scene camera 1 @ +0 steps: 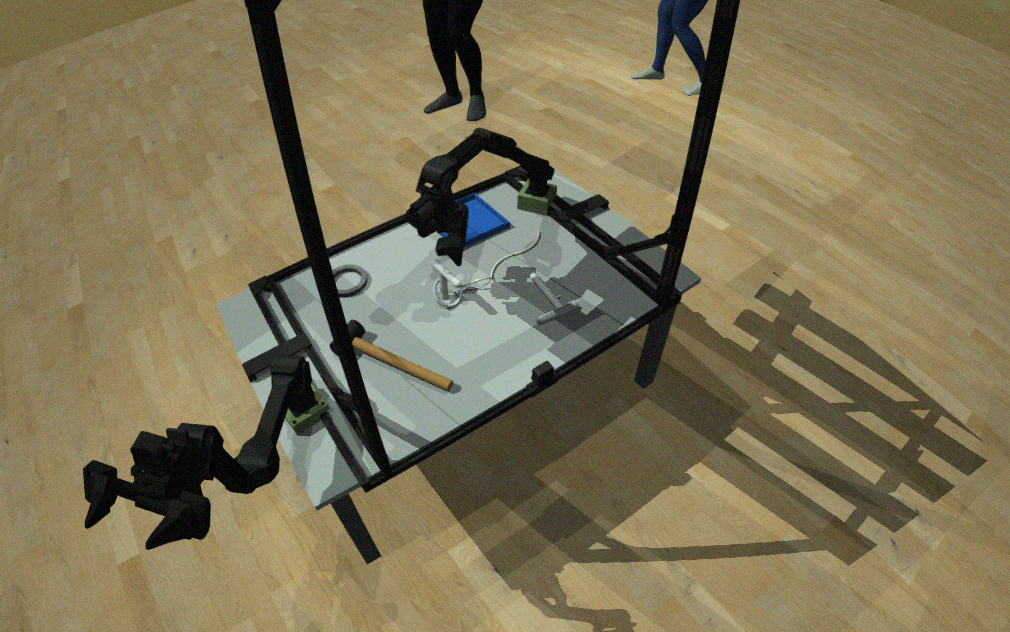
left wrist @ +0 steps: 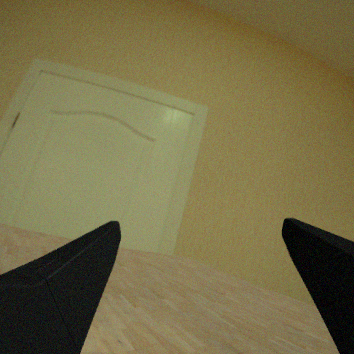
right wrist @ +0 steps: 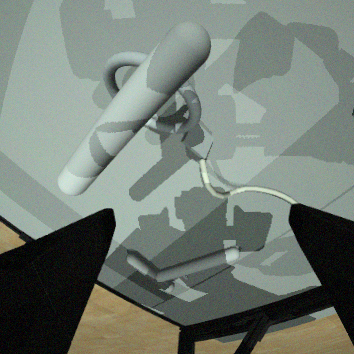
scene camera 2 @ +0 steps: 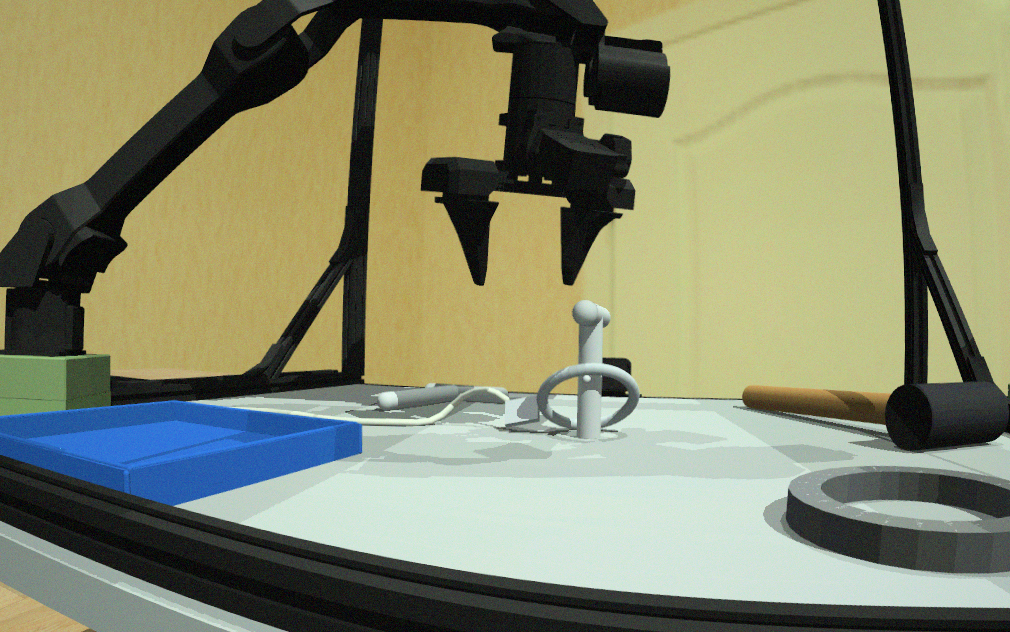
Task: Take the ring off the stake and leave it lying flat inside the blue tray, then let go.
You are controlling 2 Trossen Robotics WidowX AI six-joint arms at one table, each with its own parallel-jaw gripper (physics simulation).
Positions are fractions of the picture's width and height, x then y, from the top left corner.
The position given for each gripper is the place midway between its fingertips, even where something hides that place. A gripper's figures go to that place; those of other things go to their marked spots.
Labels:
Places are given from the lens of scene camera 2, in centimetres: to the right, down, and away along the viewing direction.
right gripper (scene camera 2: 0.52, 0.45): 2, -3, 53
wooden-handled hammer (scene camera 2: 0.91, 0.66): 30, 7, 38

